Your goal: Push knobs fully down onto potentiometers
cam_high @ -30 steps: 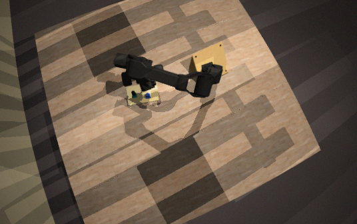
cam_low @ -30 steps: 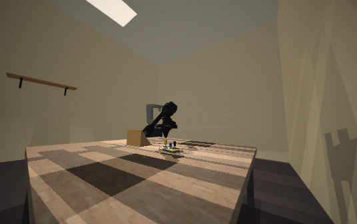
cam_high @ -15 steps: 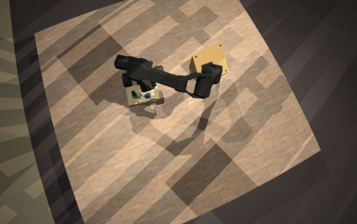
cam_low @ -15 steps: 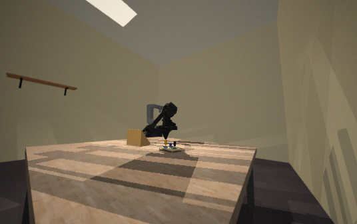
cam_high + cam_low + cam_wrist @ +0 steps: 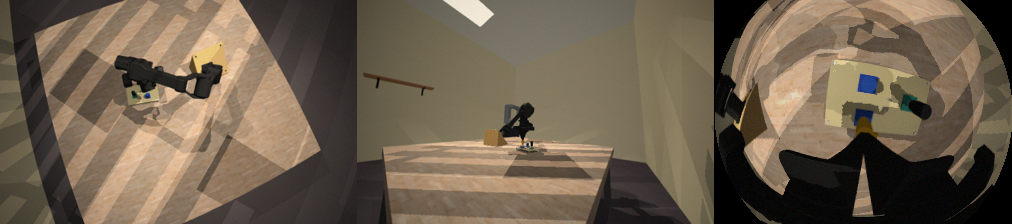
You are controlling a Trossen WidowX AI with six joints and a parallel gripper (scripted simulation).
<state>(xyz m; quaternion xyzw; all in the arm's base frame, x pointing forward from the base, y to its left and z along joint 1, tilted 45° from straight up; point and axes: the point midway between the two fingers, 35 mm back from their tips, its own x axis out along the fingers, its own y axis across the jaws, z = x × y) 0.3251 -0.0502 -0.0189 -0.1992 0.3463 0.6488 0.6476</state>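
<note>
My gripper tip is 20 mm above the yellow knob.
</note>
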